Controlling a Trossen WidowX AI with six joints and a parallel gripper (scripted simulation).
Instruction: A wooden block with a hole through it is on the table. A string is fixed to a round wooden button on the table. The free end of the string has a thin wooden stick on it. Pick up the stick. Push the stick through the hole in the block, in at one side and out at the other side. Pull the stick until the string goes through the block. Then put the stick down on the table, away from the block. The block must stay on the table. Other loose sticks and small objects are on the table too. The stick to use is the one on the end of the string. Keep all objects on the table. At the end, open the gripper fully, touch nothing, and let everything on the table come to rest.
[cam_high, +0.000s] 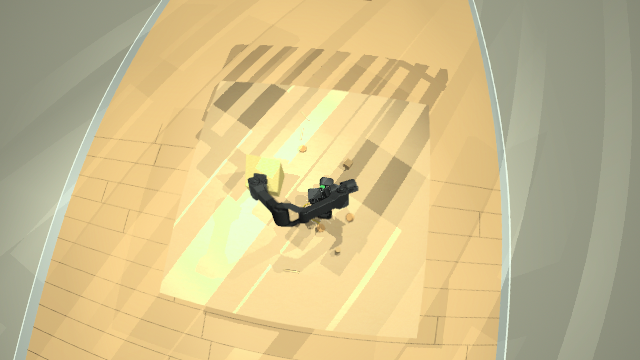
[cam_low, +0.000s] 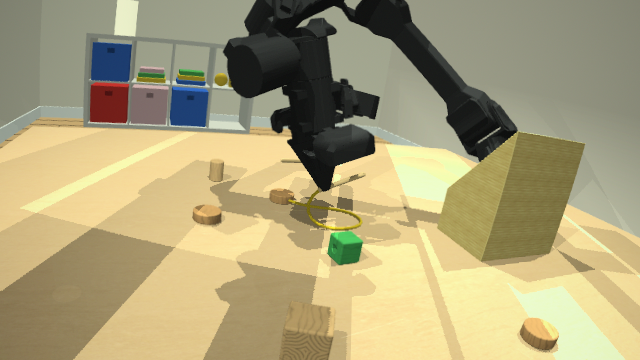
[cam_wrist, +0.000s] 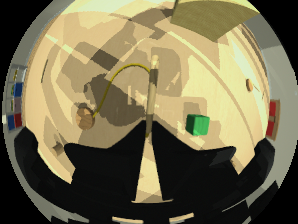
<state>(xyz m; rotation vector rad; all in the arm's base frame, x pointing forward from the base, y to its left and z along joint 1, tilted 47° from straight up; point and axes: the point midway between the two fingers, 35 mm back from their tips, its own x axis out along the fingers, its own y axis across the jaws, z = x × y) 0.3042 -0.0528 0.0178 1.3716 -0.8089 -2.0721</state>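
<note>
My gripper tip is now 9 cm to the right of the green cube and 4 cm above it. From my gripper tip the other things lie so: wooden block: 10 cm ahead, 24 cm to the left, 4 cm below; peg: 12 cm ahead, 20 cm to the right, 4 cm below; round wooden button: 2 cm ahead, 11 cm to the right, 5 cm below.
</note>
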